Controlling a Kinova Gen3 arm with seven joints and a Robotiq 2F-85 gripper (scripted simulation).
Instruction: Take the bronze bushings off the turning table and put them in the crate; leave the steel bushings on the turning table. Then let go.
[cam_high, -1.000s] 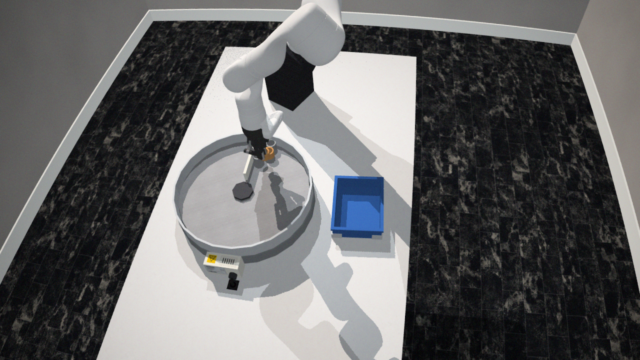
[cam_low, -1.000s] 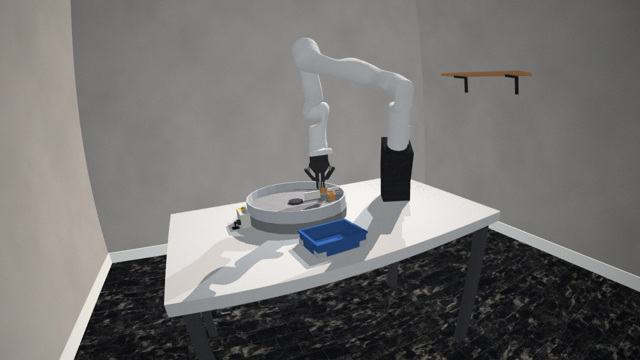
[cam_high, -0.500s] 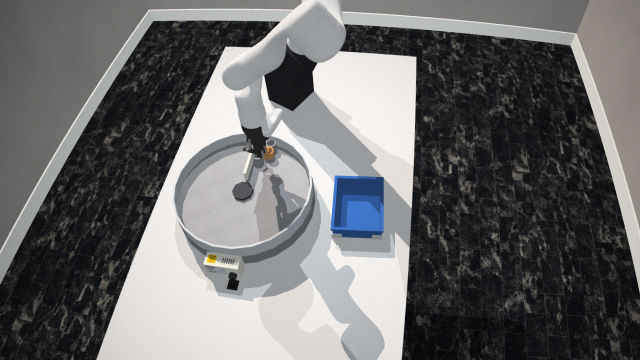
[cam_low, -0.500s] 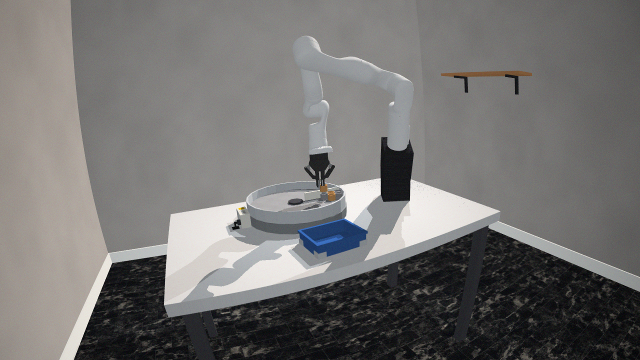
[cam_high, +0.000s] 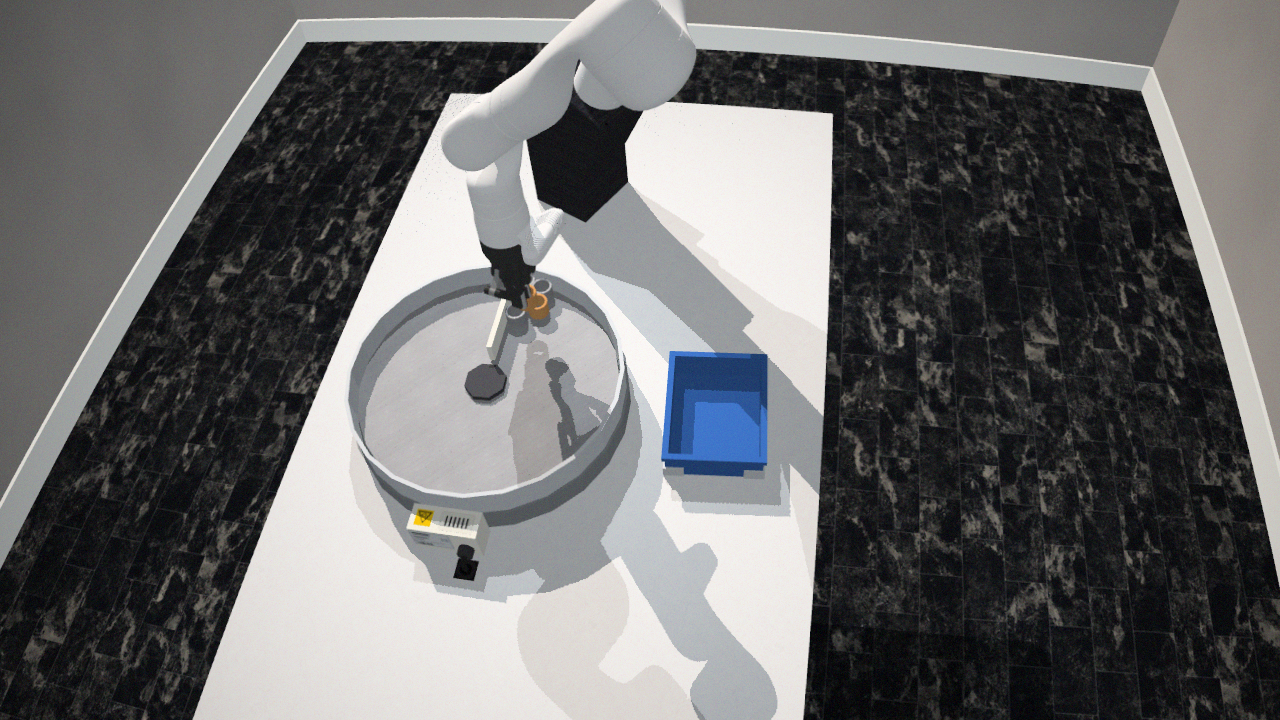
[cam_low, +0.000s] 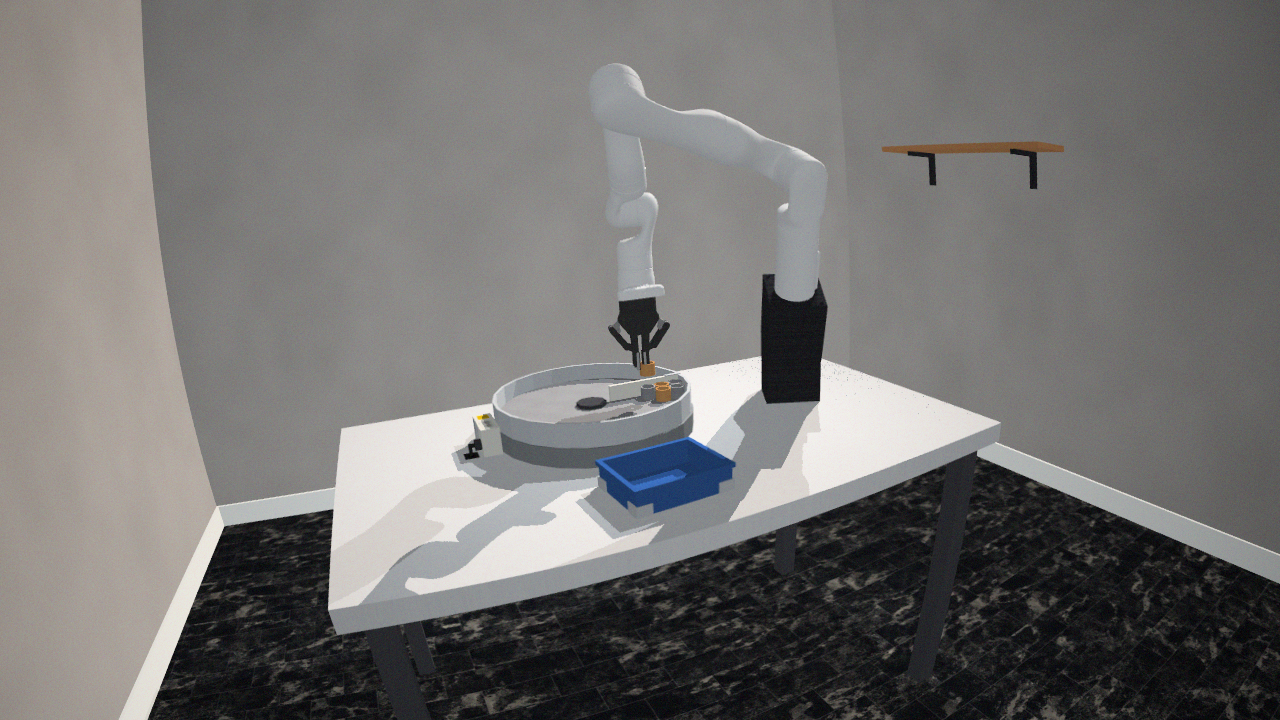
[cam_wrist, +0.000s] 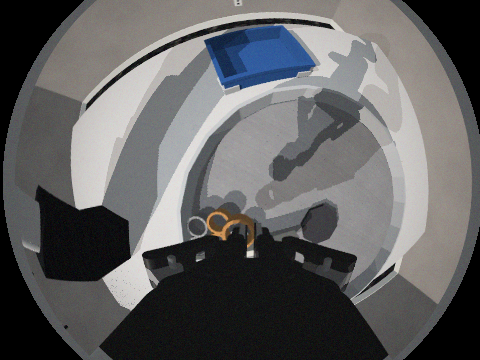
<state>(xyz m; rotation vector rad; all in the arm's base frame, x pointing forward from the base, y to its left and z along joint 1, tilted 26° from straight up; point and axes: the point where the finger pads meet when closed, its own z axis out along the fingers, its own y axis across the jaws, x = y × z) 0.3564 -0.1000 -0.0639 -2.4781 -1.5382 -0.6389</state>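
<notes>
The blue crate is 140 mm ahead of my hand, 280 mm to the left of it and 120 mm below it. From my hand the other things lie so: grey turning table 90 mm ahead, 60 mm to the right, 90 mm below.
</notes>
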